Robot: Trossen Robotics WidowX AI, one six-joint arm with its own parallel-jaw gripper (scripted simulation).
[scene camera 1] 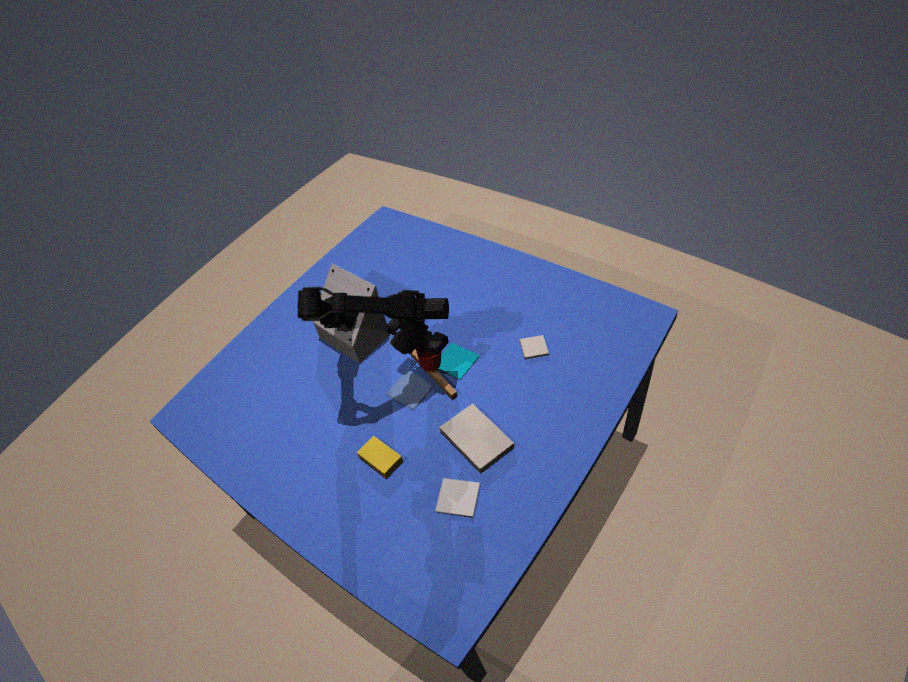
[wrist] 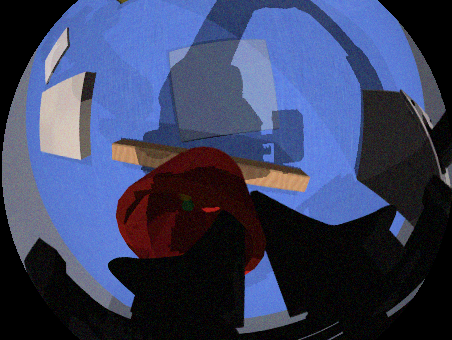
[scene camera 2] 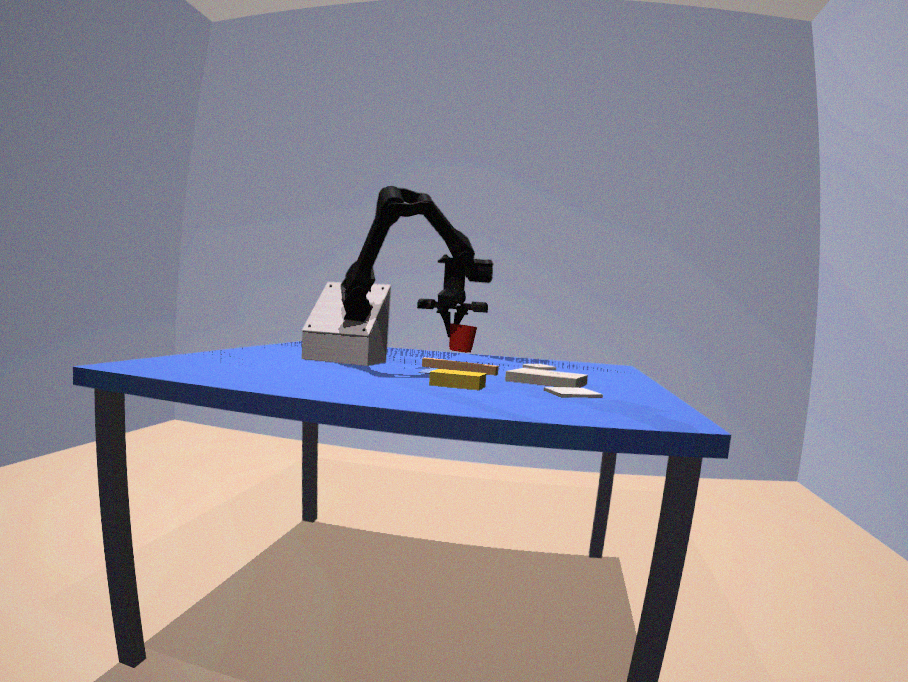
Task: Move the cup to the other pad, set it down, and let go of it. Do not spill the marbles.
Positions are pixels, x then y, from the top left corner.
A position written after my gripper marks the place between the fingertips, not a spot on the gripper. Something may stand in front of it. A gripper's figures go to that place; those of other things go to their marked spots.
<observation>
My gripper [scene camera 1: 421, 352]: 170 cm from the lens. A blue-grey pad [scene camera 1: 410, 389]: 173 cm from the lens. A teal pad [scene camera 1: 455, 360] is 178 cm from the lens.
</observation>
